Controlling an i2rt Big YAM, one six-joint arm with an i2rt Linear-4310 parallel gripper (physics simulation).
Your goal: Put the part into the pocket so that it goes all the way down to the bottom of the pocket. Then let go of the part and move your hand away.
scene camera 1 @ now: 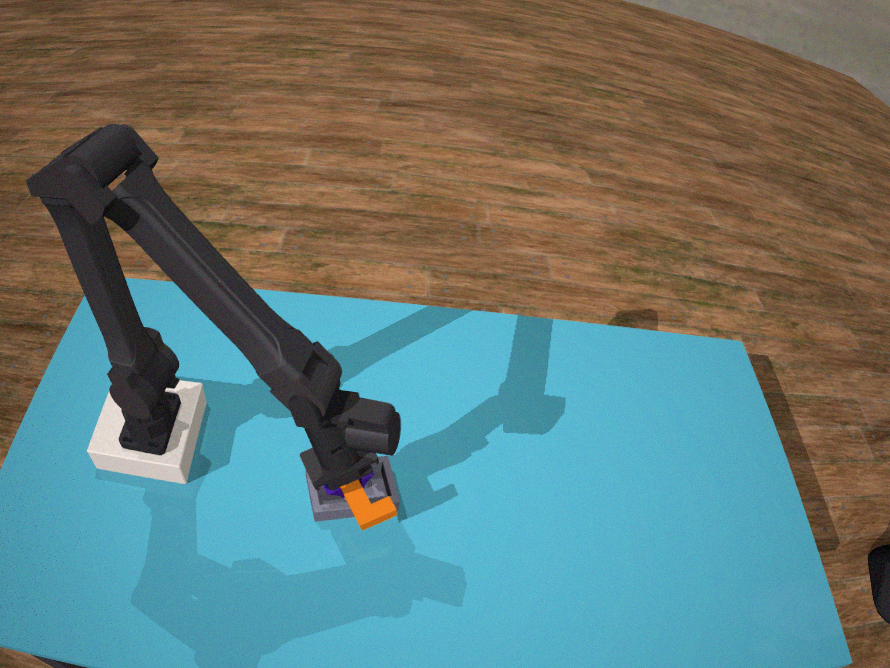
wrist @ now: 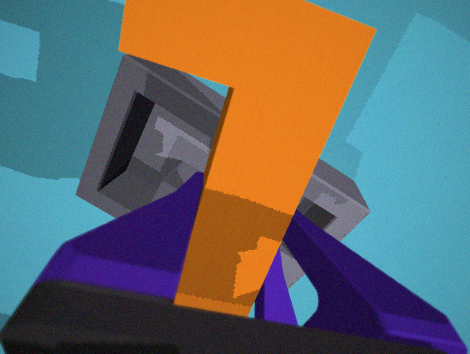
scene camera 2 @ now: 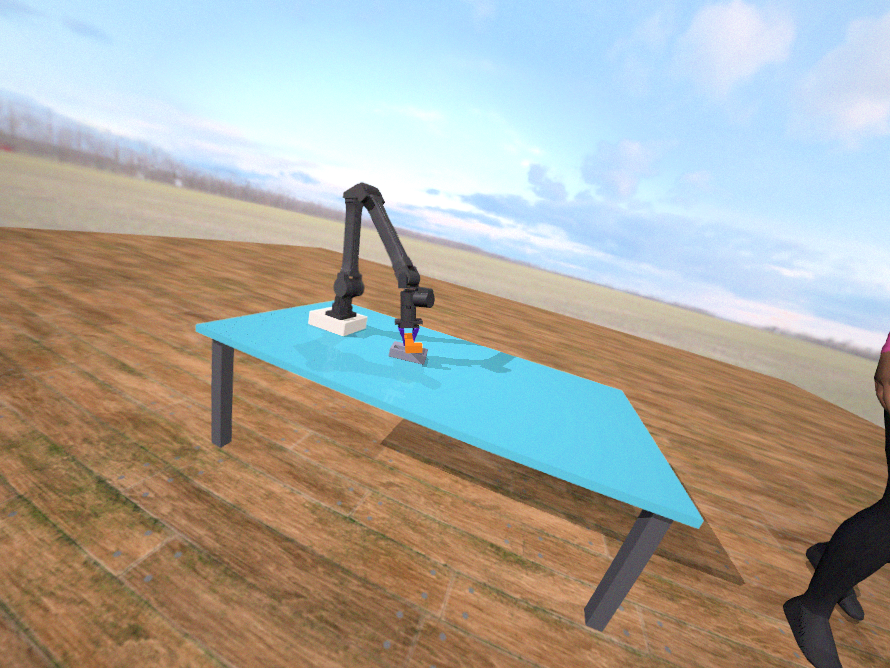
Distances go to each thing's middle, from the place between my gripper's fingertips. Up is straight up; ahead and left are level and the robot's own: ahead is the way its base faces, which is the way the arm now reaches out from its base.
Now: the grey pocket block [scene camera 1: 382,484] 2 cm to the left of my hand and 4 cm below it. Also, from my hand: orange L-shaped part [scene camera 1: 367,515]: 2 cm ahead, 2 cm to the right, 2 cm above.
